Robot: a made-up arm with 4 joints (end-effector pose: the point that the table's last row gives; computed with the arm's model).
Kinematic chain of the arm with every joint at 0, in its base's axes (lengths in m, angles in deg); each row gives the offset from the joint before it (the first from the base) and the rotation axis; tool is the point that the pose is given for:
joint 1: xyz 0 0 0.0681 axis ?
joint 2: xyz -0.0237 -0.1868 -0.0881 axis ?
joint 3: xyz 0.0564 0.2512 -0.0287 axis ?
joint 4: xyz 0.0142 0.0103 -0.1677 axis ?
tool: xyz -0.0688 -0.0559 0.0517
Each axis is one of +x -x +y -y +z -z.
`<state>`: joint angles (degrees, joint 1 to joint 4).
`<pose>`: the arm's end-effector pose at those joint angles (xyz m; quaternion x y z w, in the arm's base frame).
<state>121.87 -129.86 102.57 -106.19</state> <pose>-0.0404 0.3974 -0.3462 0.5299 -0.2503 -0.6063 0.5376</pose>
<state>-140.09 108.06 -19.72 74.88</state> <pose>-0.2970 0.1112 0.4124 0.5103 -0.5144 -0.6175 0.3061</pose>
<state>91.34 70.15 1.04 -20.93</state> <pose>-0.2017 0.2598 -0.0438 0.6824 -0.3373 0.4652 0.4517</pose>
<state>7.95 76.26 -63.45 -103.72</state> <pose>-0.2840 -0.2791 -0.1452 0.3713 0.6670 0.0454 0.6444</pose>
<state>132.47 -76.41 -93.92 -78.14</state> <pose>0.1346 0.0306 0.1056 -0.3980 -0.7037 0.1133 0.5776</pose>
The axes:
joint 1: +x
joint 2: +z
joint 3: -y
joint 4: -x

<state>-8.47 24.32 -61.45 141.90</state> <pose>-0.2742 0.0471 -0.0925 -0.8399 0.0311 0.5304 0.1108</pose>
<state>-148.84 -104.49 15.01 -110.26</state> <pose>0.1849 0.0770 0.5364 -0.2980 -0.5535 0.5608 0.5388</pose>
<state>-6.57 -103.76 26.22 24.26</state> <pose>0.1894 -0.3152 -0.1256 -0.3318 -0.0205 -0.7786 0.5322</pose>
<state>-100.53 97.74 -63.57 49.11</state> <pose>-0.2786 -0.0572 0.3552 0.6435 -0.5899 -0.4266 0.2365</pose>
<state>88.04 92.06 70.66 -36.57</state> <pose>-0.2162 0.2208 0.0557 -0.6950 0.6166 -0.3546 0.1053</pose>
